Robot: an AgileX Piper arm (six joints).
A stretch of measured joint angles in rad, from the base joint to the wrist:
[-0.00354, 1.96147, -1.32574, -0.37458, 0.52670, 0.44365]
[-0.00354, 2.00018, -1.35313, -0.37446, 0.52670, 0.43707]
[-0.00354, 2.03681, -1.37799, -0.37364, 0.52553, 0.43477]
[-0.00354, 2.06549, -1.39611, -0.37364, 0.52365, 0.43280]
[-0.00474, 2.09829, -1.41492, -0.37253, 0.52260, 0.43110]
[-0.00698, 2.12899, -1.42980, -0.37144, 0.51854, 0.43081]
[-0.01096, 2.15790, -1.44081, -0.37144, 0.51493, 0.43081]
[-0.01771, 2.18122, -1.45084, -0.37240, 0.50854, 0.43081]
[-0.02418, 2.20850, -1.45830, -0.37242, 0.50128, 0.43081]
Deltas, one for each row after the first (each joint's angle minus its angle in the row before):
[0.00000, 0.03871, -0.02739, 0.00012, 0.00000, -0.00658]
[0.00000, 0.03663, -0.02486, 0.00082, -0.00117, -0.00230]
[0.00000, 0.02868, -0.01812, 0.00000, -0.00188, -0.00197]
[-0.00120, 0.03280, -0.01881, 0.00111, -0.00105, -0.00170]
[-0.00224, 0.03070, -0.01488, 0.00109, -0.00406, -0.00029]
[-0.00398, 0.02891, -0.01101, 0.00000, -0.00361, 0.00000]
[-0.00675, 0.02332, -0.01003, -0.00096, -0.00639, 0.00000]
[-0.00647, 0.02728, -0.00746, -0.00002, -0.00726, 0.00000]

